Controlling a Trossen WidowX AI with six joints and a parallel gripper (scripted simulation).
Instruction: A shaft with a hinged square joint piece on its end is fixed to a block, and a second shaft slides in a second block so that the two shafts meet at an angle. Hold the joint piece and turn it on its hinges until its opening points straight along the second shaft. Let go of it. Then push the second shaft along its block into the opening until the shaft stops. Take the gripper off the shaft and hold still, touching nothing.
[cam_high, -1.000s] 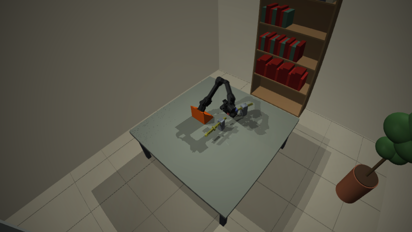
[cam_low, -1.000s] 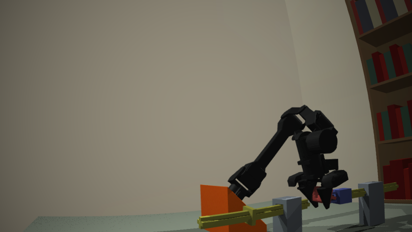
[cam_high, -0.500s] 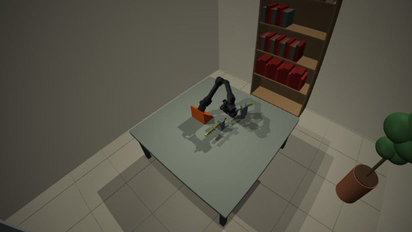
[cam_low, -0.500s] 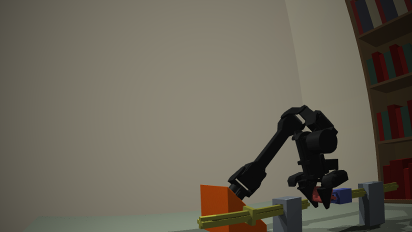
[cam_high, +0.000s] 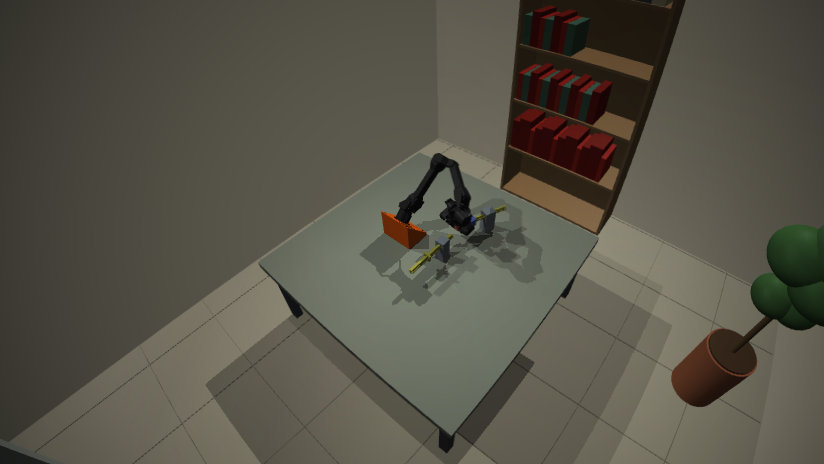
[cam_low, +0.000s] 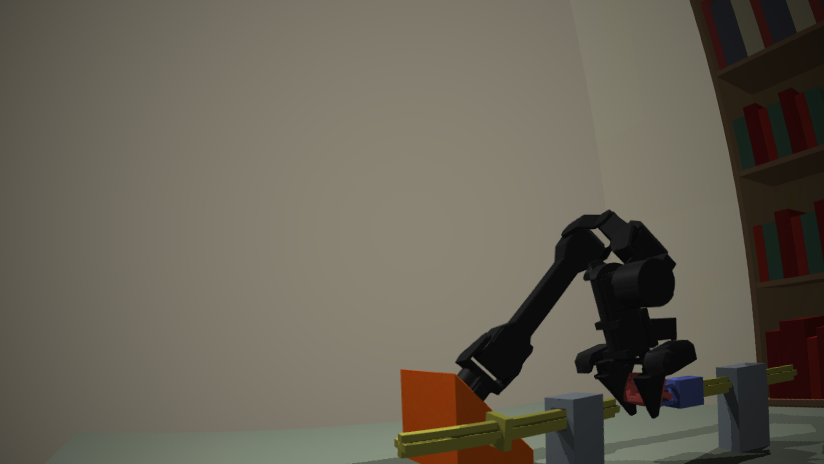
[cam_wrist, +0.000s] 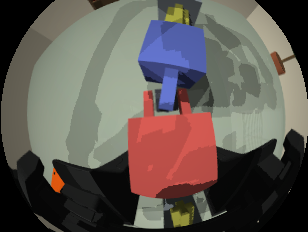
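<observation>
The red joint piece is 1 cm to the left of my gripper tip and 3 cm above it.
</observation>
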